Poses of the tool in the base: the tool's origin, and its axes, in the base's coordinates. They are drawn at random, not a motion.
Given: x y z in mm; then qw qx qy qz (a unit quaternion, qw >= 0).
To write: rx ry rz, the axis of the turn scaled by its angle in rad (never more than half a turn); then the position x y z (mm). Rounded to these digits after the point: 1 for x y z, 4 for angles.
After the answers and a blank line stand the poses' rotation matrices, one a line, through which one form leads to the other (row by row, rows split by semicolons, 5 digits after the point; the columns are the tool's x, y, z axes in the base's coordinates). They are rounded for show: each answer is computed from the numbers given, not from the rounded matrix.
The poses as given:
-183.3, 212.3, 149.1, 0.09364, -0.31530, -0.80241, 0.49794
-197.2, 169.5, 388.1, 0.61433, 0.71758, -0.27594, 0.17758
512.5, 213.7, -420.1, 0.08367, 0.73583, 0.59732, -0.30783
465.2, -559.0, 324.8, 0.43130, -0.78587, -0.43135, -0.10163
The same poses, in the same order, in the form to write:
-0.9355, -2.3808, 1.4774, -183.3, 212.3, 149.1
1.6538, -0.6360, 0.4093, -197.2, 169.5, 388.1
2.1961, 1.7827, -0.9187, 512.5, 213.7, -420.1
-1.9596, -1.0756, -0.2534, 465.2, -559.0, 324.8

-0.78363 0.41275 -0.46428; 0.59926 0.30528 -0.74006; -0.16373 -0.85816 -0.48657
0.78464 -0.61420 -0.08418; -0.17783 -0.09291 -0.97966; 0.59389 0.78366 -0.18213
0.09690 0.93057 -0.35307; 0.82754 -0.27241 -0.49088; -0.55298 -0.24461 -0.79648
0.60722 0.76563 -0.21235; 0.59030 -0.25584 0.76557; 0.53182 -0.59021 -0.60730

